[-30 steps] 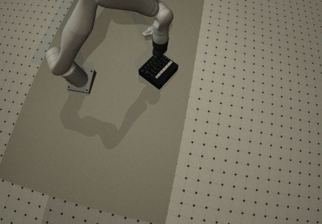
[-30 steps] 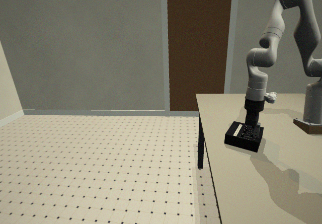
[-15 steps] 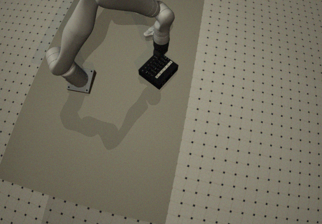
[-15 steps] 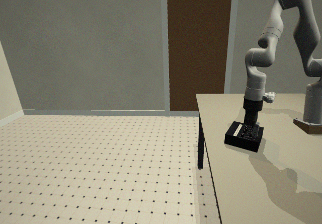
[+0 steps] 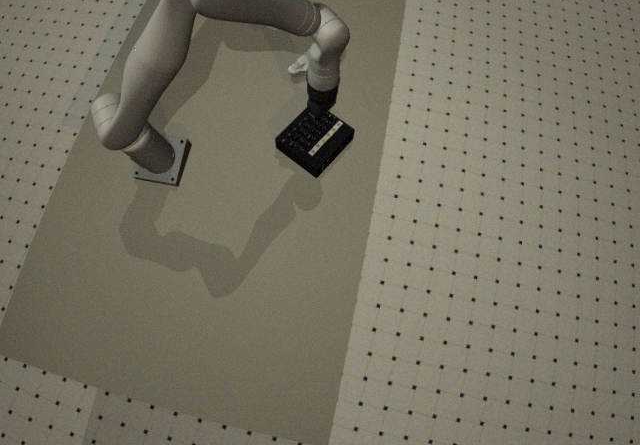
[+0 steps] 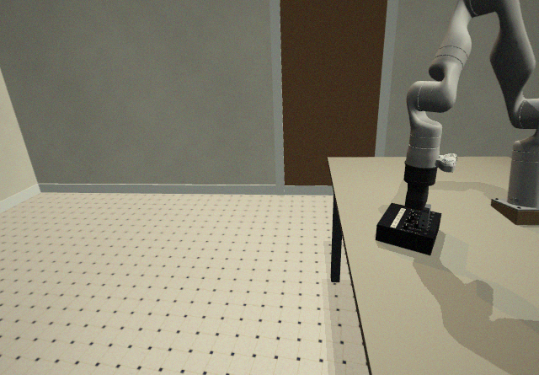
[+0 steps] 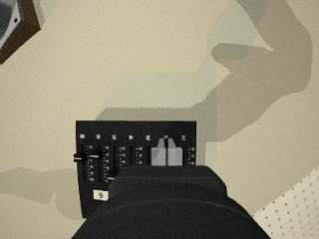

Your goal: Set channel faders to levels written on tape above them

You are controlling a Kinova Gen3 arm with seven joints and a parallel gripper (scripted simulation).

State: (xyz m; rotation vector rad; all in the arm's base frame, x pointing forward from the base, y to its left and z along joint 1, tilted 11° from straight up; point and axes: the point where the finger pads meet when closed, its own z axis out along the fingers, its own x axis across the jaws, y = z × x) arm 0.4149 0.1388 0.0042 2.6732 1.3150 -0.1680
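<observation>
Right now my hand is 60 mm past the master fader cap, 100 mm to the left of it and 10 mm above it.
</observation>
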